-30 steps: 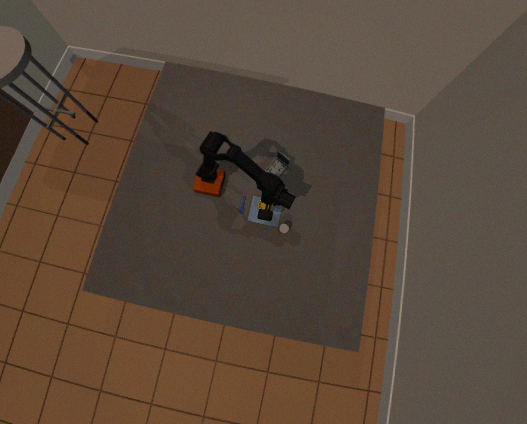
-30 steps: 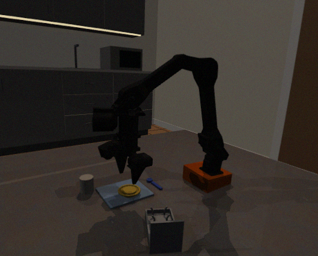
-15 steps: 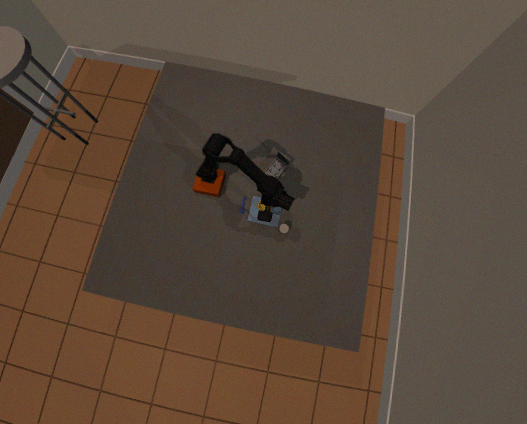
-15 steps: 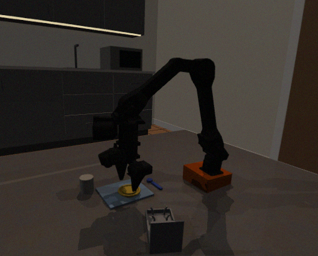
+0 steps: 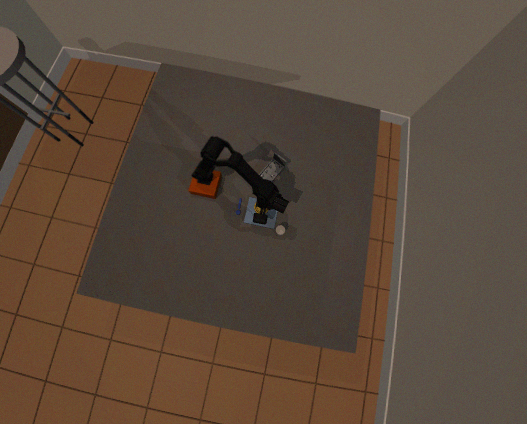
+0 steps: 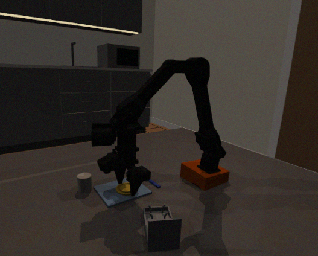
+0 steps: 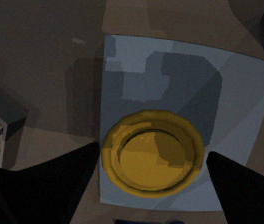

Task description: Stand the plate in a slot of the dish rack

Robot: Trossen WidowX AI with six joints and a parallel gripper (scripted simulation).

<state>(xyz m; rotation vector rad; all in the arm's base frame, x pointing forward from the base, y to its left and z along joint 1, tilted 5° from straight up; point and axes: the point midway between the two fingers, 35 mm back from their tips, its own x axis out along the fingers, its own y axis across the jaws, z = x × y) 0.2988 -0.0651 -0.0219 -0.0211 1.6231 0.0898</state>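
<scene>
The yellow plate lies right at my gripper tip. Also, from my gripper tip: blue spoon 11 cm behind, 3 cm to the right, 1 cm below; then grey dish rack 19 cm to the left, 1 cm above; then pale cup 11 cm ahead, 9 cm to the right, 1 cm above.
</scene>
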